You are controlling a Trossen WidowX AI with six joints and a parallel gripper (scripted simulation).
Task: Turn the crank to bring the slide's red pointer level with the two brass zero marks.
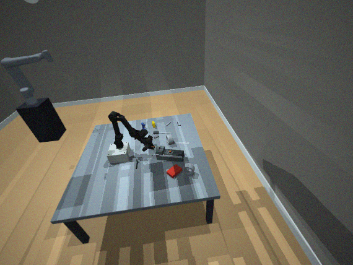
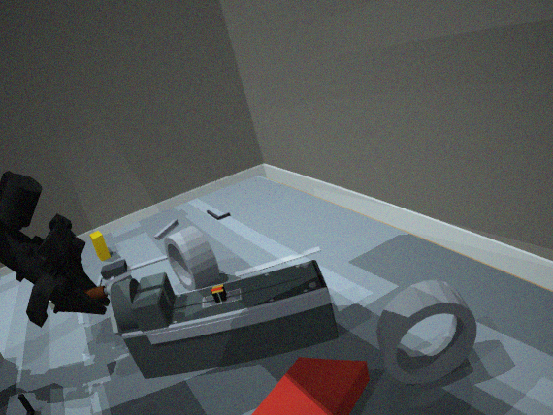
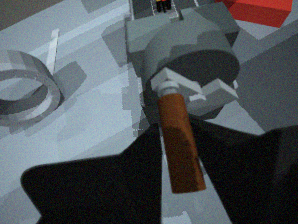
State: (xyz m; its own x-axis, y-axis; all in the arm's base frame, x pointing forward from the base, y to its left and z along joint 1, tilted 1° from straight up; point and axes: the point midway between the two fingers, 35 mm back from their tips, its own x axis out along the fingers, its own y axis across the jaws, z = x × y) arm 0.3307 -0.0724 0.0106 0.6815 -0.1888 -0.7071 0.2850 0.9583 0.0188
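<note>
The brown handle lies 20 mm behind my gripper tip and 20 mm above it. The rest, counted from my gripper tip: yellow block: 530 mm to the left, 60 mm below, 30 mm behind; blue clamp: 480 mm to the left, 150 mm behind, 30 mm below; red pointer: 150 mm ahead, 70 mm to the right.
</note>
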